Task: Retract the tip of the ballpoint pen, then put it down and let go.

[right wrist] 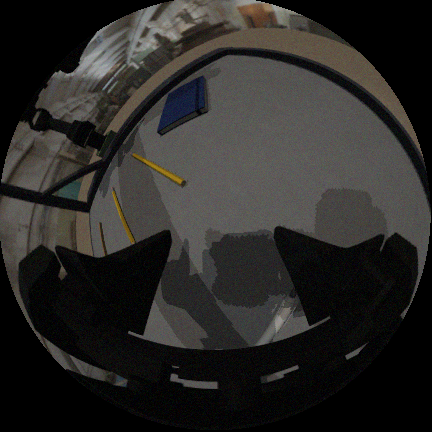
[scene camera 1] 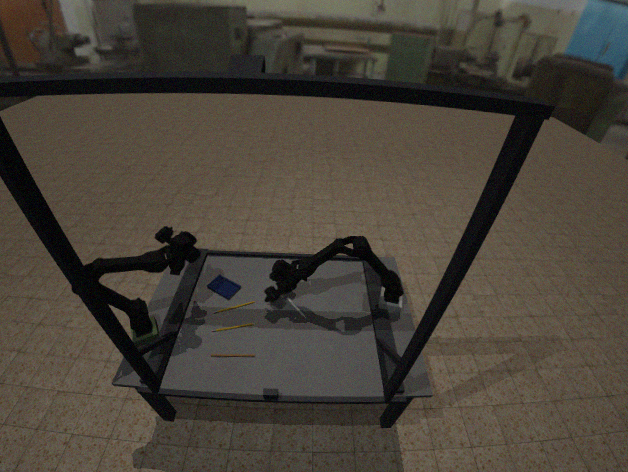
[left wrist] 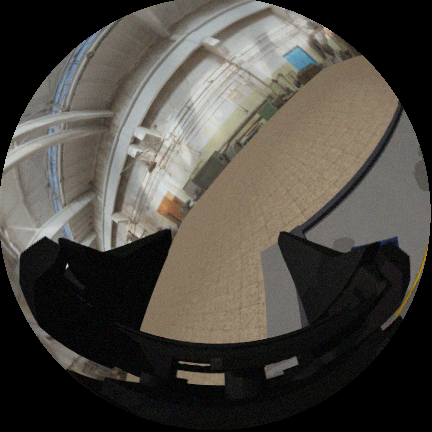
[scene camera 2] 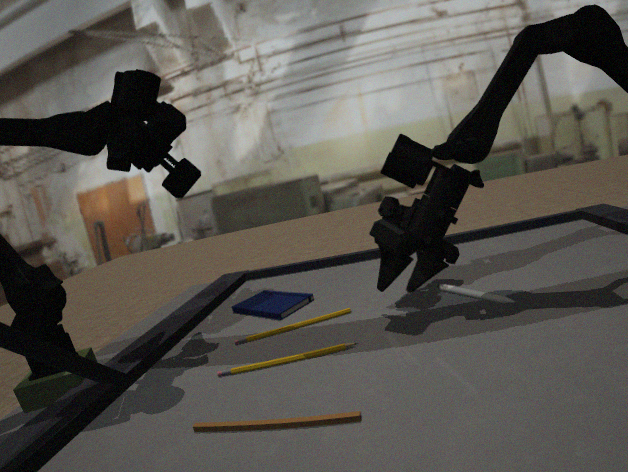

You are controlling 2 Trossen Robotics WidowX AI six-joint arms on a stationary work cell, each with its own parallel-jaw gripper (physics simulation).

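Frame: origin at the left arm's base, x ahead, y left, z up, level; metres.
Seen in the pictures: left gripper, fingertip midpoint: (left wrist: 226, 236) (scene camera 2: 166, 159); right gripper, fingertip midpoint: (right wrist: 223, 234) (scene camera 2: 394, 291); left arm's base, link origin: (right wrist: 101, 142) (scene camera 1: 143, 328) (scene camera 2: 54, 367); right arm's base, link origin: (scene camera 1: 391, 297).
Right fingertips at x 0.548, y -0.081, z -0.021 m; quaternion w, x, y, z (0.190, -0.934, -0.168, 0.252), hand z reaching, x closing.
Note:
Pixels of each thing's top centre, then the offset from my right fingertips to it.
- light grey ballpoint pen, top centre: (right wrist: 259, 350) (scene camera 2: 473, 288) (scene camera 1: 296, 306) 0.084 m ahead, 0.090 m right, 0.006 m down
- blue notebook, top centre: (scene camera 2: 271, 300) (right wrist: 181, 97) (scene camera 1: 223, 285) 0.167 m back, 0.177 m left, 0.007 m down
- orange-brown stick, top centre: (scene camera 2: 271, 421) (right wrist: 103, 251) (scene camera 1: 232, 355) 0.253 m back, 0.181 m right, 0.012 m down
The light grey ballpoint pen (scene camera 1: 296, 307) (scene camera 2: 477, 293) (right wrist: 272, 325) lies on the table, right of my right gripper's fingertips in scene camera 2. In the right wrist view it shows low between the fingers, partly behind the right-hand finger. Whether its tip is out is too small to tell. My right gripper (scene camera 2: 394, 290) (right wrist: 223, 234) is open and empty, pointing down low over the table beside the pen's near end. My left gripper (left wrist: 226, 236) is open and empty, raised high at the table's left side, far from the pen.
A blue notebook (scene camera 1: 223, 286) (scene camera 2: 272, 304) (right wrist: 184, 104) lies at the back left. Two yellow pencils (scene camera 2: 294, 325) (scene camera 2: 289, 359) lie in front of it. An orange-brown stick (scene camera 1: 232, 355) (scene camera 2: 276, 422) lies nearer the front. Dark rails edge the table, and frame posts rise around it.

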